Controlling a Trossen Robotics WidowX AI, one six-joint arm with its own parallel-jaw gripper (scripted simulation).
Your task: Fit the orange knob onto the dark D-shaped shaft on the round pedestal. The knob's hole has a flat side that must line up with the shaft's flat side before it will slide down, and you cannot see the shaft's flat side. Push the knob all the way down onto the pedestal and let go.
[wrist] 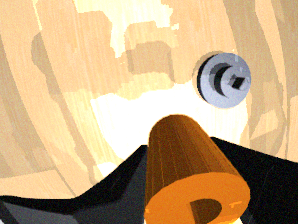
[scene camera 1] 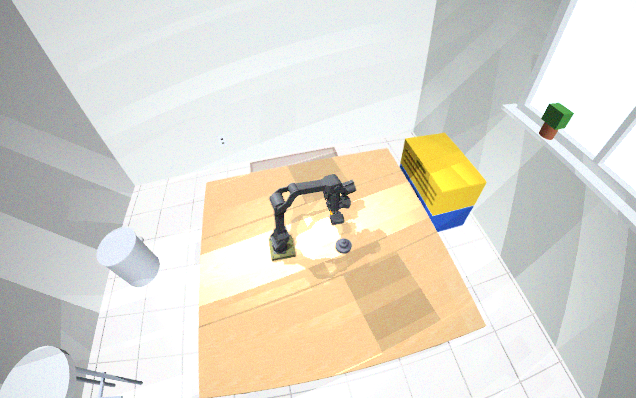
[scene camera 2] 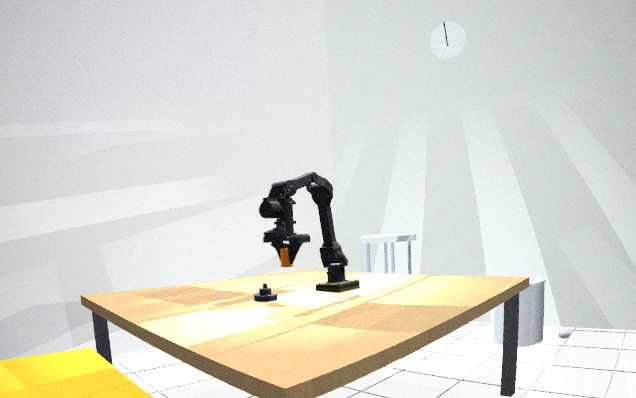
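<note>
Carrying an orange knob: my gripper (scene camera 2: 287,263), (wrist: 177,147).
</note>
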